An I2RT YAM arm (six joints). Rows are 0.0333 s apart.
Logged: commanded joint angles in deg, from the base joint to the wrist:
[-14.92 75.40 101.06 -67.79 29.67 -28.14]
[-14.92 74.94 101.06 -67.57 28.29 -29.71]
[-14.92 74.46 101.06 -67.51 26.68 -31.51]
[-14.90 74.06 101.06 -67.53 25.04 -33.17]
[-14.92 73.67 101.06 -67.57 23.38 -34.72]
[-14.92 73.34 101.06 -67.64 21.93 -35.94]
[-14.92 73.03 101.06 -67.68 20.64 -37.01]
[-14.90 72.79 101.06 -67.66 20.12 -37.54]
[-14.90 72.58 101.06 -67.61 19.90 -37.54]
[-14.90 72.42 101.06 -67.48 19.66 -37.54]
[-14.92 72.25 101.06 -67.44 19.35 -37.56]
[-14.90 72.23 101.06 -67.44 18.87 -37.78]
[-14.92 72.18 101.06 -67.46 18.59 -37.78]
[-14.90 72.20 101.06 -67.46 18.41 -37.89]
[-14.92 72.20 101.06 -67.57 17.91 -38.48]
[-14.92 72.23 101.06 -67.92 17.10 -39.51]
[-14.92 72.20 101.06 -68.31 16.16 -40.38]
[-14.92 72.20 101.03 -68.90 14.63 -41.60]
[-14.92 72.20 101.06 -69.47 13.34 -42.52]
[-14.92 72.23 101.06 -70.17 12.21 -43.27]
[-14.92 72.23 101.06 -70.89 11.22 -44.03]
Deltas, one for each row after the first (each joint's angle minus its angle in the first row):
[0.00 -0.46 0.00 0.22 -1.38 -1.57]
[0.00 -0.94 0.00 0.28 -2.99 -3.37]
[0.02 -1.34 0.00 0.26 -4.63 -5.03]
[0.00 -1.73 0.00 0.22 -6.29 -6.58]
[0.00 -2.06 0.00 0.15 -7.74 -7.80]
[0.00 -2.37 0.00 0.11 -9.03 -8.87]
[0.02 -2.61 0.00 0.13 -9.55 -9.40]
[0.02 -2.82 0.00 0.18 -9.77 -9.40]
[0.02 -2.98 0.00 0.31 -10.01 -9.40]
[0.00 -3.15 0.00 0.35 -10.32 -9.42]
[0.02 -3.17 0.00 0.35 -10.80 -9.64]
[0.00 -3.22 0.00 0.33 -11.08 -9.64]
[0.02 -3.20 0.00 0.33 -11.26 -9.75]
[0.00 -3.20 0.00 0.22 -11.76 -10.34]
[0.00 -3.17 0.00 -0.13 -12.57 -11.37]
[0.00 -3.20 0.00 -0.52 -13.51 -12.24]
[0.00 -3.20 -0.03 -1.11 -15.04 -13.46]
[0.00 -3.20 0.00 -1.68 -16.33 -14.38]
[0.00 -3.17 0.00 -2.38 -17.46 -15.13]
[0.00 -3.17 0.00 -3.10 -18.45 -15.89]

